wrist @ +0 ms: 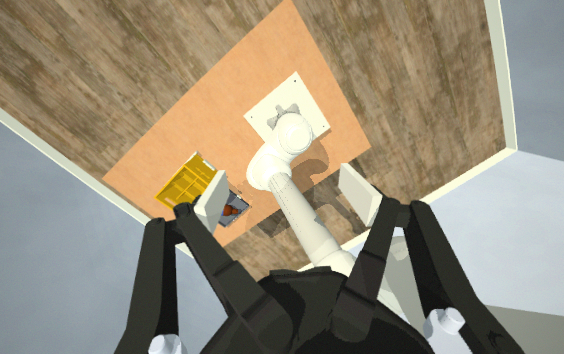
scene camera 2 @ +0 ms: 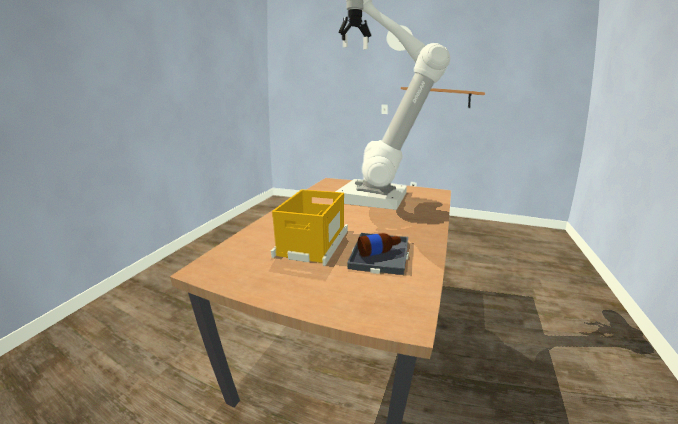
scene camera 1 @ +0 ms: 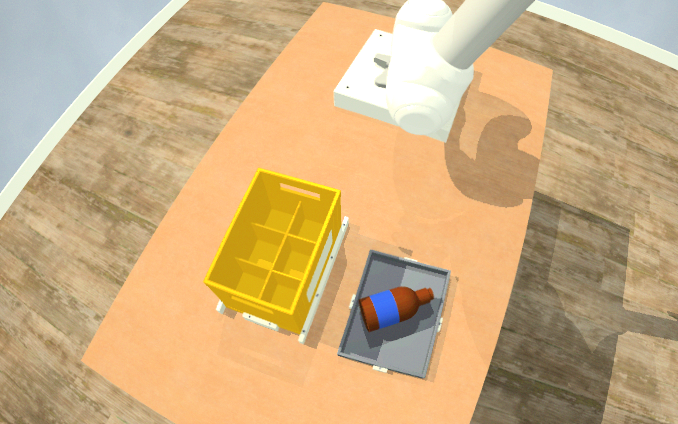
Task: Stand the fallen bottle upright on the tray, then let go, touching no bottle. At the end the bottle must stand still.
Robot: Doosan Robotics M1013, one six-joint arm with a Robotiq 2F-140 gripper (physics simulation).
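Frame: origin at the arm's base, x ahead, y left, z up, level; metres.
Seen in the pictures: gripper, fingertip midpoint: (wrist: 284,178) (scene camera 2: 355,48); arm's base, link origin: (scene camera 2: 376,189).
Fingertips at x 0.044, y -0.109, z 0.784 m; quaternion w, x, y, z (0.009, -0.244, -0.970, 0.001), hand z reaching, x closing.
Note:
Pixels of each thing's top centre, then the offset from my fingertips to it.
- brown bottle, top centre: (scene camera 1: 400,299) (scene camera 2: 381,234) (wrist: 224,213) 0.573 m ahead, 0.359 m left, 0.757 m down
- grey tray, top centre: (scene camera 1: 396,311) (scene camera 2: 380,248) (wrist: 225,209) 0.583 m ahead, 0.363 m left, 0.811 m down
- yellow crate, top centre: (scene camera 1: 272,235) (scene camera 2: 310,201) (wrist: 183,193) 0.610 m ahead, 0.089 m left, 0.661 m down
A brown bottle (scene camera 1: 407,304) (scene camera 2: 384,244) (wrist: 229,210) with a blue label lies on its side in the grey tray (scene camera 1: 402,369) (scene camera 2: 376,269) (wrist: 243,212). In scene camera 1 its neck points right, towards the tray's right wall, and its base is near the left wall. In the wrist view a fingertip hides part of the bottle and tray. My gripper (scene camera 2: 355,44) (wrist: 284,178) is open, with nothing between its fingers. It hangs high above the table, well away from the bottle, and points down in scene camera 2.
A yellow crate (scene camera 1: 320,240) (scene camera 2: 300,242) (wrist: 174,186) with empty compartments stands left of the tray in both scene views. White strips (scene camera 1: 325,280) run along its foot. White clips hold the tray's sides. The arm's base plate (scene camera 1: 361,75) (scene camera 2: 400,196) (wrist: 312,102) is at the table's far end.

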